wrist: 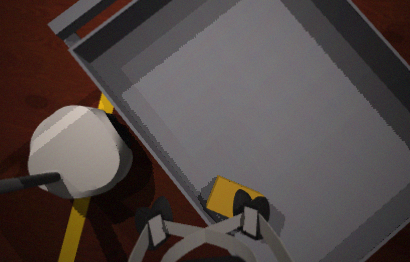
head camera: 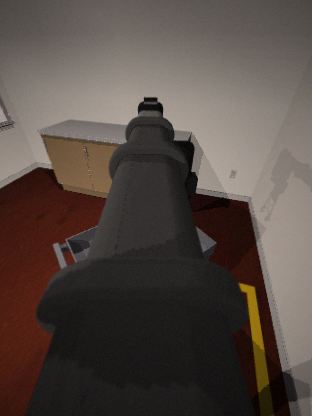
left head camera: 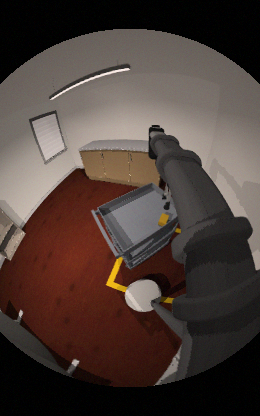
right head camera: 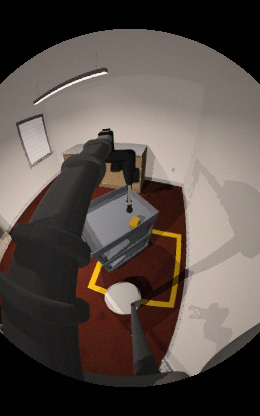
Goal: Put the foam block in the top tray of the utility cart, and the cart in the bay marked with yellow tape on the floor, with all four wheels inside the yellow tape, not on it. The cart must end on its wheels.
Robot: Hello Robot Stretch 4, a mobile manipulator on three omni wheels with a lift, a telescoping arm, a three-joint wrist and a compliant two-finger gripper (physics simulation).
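Observation:
The grey utility cart [head camera: 207, 244] [left head camera: 132, 215] [right head camera: 107, 217] [wrist: 260, 100] stands upright and askew, over the far left part of the bay marked with yellow tape [head camera: 257, 345] [left head camera: 115, 275] [right head camera: 177, 265] [wrist: 74, 230]. Its wheels are hidden, so I cannot tell where they are against the tape. The yellow foam block [left head camera: 163, 219] [right head camera: 134, 222] [wrist: 223, 194] lies in the top tray near a side wall. My gripper [left head camera: 166, 205] [right head camera: 129, 207] [wrist: 202, 208] is open and empty, pointing down over that side; in the wrist view one finger overlaps the block. Its height is unclear.
A round white piece [left head camera: 143, 295] [right head camera: 123, 298] [wrist: 75, 150] with a dark rod overlaps the near tape, close beside the cart. A low cabinet [head camera: 75, 160] [left head camera: 115, 165] stands against the back wall. The right wall [head camera: 295, 250] runs beside the bay. A shelf unit stands at the far left.

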